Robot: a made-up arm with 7 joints.
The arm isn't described. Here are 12 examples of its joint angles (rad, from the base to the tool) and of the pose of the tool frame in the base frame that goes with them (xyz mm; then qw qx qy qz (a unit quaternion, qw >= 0)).
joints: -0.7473 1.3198 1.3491 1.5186 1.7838 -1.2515 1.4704
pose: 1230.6 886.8 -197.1 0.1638 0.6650 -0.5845 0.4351
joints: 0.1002 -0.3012 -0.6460 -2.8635 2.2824 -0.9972 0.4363
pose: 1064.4 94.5 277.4 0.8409 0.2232 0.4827 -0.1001
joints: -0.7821 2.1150 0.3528 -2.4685 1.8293 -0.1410 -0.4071
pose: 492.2 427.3 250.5 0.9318 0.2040 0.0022 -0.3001
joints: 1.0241 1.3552 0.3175 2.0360 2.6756 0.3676 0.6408
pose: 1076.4 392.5 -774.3 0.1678 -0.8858 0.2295 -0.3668
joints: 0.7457 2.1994 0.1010 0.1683 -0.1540 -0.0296 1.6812
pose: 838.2 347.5 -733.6 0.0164 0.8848 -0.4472 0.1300
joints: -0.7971 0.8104 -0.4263 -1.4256 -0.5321 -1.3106 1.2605
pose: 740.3 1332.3 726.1 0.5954 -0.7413 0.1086 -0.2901
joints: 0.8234 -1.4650 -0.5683 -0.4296 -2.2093 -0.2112 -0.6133
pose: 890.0 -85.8 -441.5 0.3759 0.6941 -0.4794 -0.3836
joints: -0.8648 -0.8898 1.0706 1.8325 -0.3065 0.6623 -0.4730
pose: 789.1 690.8 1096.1 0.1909 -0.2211 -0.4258 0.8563
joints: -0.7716 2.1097 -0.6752 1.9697 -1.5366 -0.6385 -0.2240
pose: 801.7 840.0 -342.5 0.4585 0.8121 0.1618 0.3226
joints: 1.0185 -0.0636 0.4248 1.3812 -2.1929 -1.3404 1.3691
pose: 979.1 -465.3 -447.5 0.8137 0.5293 0.2128 0.1116
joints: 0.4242 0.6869 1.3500 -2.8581 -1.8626 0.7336 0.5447
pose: 1447.9 -258.0 -680.7 0.0966 -0.1844 0.9371 -0.2802
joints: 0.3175 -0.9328 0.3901 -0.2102 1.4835 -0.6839 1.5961
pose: 1626.9 473.9 -44.2 0.2263 -0.5837 0.7464 -0.2259
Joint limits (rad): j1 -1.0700..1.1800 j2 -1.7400..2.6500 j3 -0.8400..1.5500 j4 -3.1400..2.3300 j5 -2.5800..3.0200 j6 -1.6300..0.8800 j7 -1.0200..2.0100
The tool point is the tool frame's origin. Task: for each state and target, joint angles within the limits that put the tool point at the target. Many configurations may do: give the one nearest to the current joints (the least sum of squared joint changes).
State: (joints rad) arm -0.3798 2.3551 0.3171 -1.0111 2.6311 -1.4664 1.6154
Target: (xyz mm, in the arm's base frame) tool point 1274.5 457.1 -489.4
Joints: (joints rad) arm -0.0673 2.4644 0.5372 -1.0373 2.8223 -1.6300 1.5640
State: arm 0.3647 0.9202 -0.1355 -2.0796 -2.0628 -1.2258 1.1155
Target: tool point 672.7 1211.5 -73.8
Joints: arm 0.0612 1.0217 -0.6779 -1.9267 -2.0217 -1.1518 0.8727
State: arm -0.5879 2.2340 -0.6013 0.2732 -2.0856 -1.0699 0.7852
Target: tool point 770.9 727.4 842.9
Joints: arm -1.0700 1.9823 -0.6961 0.1836 -1.9075 -1.1602 0.7001
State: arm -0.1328 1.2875 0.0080 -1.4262 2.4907 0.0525 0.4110
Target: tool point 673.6 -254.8 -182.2
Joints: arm 0.3706 1.5113 0.2564 -1.6451 2.5581 0.1199 0.3025
